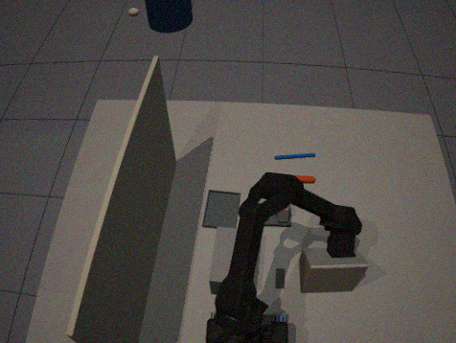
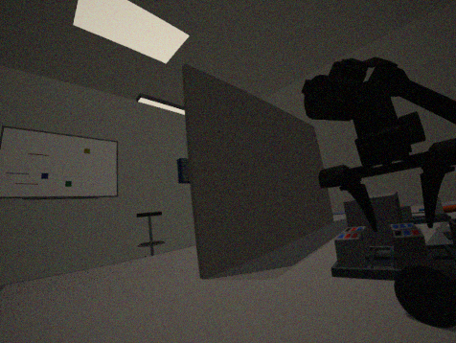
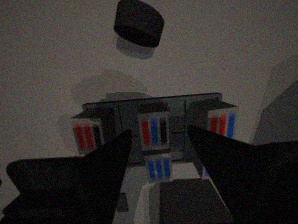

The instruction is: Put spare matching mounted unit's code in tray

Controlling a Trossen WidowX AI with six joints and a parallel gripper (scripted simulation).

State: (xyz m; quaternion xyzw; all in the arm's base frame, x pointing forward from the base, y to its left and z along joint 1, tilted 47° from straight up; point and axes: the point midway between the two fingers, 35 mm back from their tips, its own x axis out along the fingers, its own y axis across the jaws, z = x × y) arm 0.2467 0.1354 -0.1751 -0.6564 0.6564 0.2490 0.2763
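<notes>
The grey spare is 2 cm below my gripper tip and 1 cm behind it. From my gripper tip the other things lie so: rack 40 cm to the right, 7 cm behind, 5 cm below; then tall dark panel 27 cm ahead, 25 cm to the right, 17 cm above; then mounted unit 22 cm to the right, 4 cm ahead, 1 cm below.
</notes>
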